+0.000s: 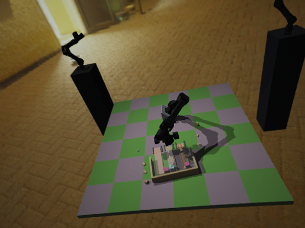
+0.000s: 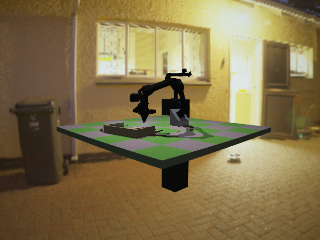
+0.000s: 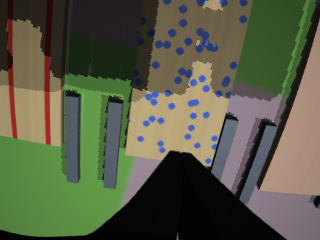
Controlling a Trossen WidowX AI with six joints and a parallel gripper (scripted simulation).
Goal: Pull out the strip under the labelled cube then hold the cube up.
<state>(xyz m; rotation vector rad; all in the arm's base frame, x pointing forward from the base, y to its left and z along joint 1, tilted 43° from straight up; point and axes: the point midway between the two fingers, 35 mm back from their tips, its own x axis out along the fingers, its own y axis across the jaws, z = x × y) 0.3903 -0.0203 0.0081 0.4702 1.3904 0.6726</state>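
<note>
Now: gripper tip 190 mm short of the labelled cube, 20 mm to the right of it and 40 mm above it.
</note>
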